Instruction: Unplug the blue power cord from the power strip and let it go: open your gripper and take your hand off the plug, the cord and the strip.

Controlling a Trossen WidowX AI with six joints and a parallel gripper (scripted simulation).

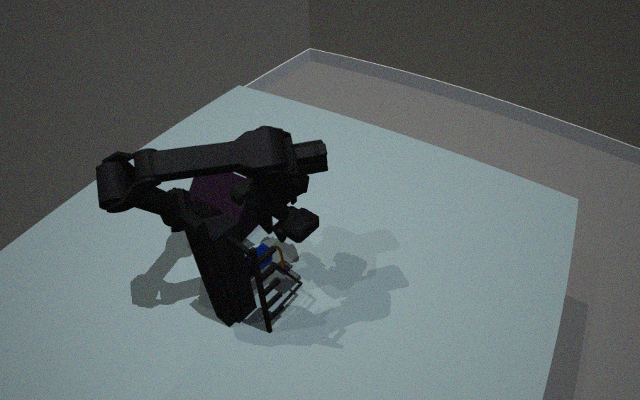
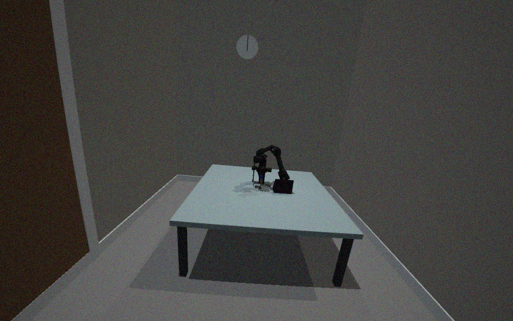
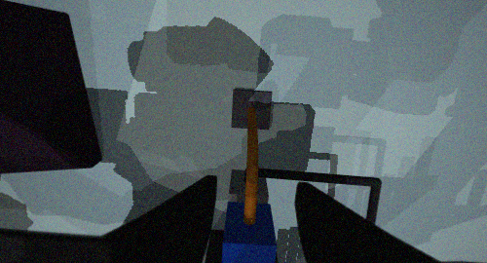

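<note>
My gripper tip is 7 cm to the left of the blue plug and 1 cm above it.
</note>
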